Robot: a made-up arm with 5 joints.
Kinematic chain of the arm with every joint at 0, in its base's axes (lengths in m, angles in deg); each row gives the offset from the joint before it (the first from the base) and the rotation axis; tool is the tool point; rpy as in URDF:
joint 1: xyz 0.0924 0 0.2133 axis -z
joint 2: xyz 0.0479 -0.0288 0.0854 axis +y
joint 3: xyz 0.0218 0 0.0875 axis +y
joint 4: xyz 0.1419 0 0.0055 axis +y
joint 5: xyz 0.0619 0.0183 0 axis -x
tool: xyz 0 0 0 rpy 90 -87.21 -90
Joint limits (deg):
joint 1: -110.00..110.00
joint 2: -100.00..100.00
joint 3: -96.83..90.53
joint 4: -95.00..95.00
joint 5: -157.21..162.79
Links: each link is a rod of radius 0.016 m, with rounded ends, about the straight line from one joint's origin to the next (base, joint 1, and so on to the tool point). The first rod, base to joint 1, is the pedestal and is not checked.
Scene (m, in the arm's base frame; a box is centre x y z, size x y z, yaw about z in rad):
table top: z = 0
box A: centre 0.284 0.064 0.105 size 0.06 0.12 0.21 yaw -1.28
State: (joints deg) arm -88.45 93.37 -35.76 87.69 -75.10
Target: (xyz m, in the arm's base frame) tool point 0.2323 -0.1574 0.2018
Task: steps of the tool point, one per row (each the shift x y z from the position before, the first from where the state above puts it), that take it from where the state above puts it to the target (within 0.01 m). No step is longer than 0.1 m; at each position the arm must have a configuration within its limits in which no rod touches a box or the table.
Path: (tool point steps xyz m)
1: 0.0357 0.0129 0.0250
2: 0.0388 -0.0003 0.0269
3: 0.0374 -0.0135 0.0278
4: 0.0315 -0.0253 0.0275
5: 0.0223 -0.0341 0.0261
6: 0.0110 -0.0391 0.0239
7: 0.0146 -0.0454 -0.0131
8: 0.0022 -0.0486 -0.0143
9: -0.0109 -0.0481 -0.0153
10: -0.0234 -0.0436 -0.0160
11: -0.0342 -0.0357 -0.0164

